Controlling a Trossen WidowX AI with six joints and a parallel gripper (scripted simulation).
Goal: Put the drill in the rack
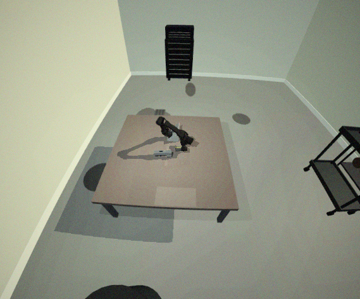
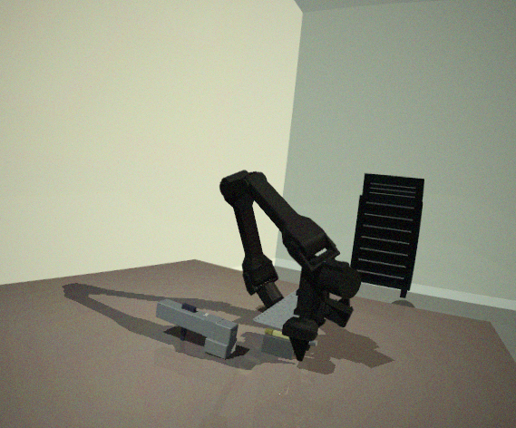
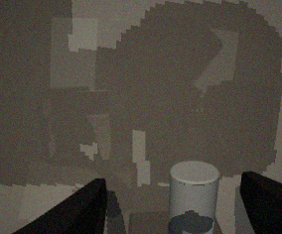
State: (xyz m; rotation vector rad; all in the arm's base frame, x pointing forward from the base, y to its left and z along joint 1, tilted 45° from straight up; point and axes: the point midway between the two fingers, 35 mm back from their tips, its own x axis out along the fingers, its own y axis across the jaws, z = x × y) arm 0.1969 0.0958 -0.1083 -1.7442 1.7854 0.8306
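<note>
My gripper tip is 50 mm to the left of the grey block and 10 mm below it. Also, from my gripper tip: housing block: 220 mm to the right, 90 mm ahead, 40 mm above; dark blue t-shaped key: 240 mm to the right, 90 mm ahead, 40 mm above.
</note>
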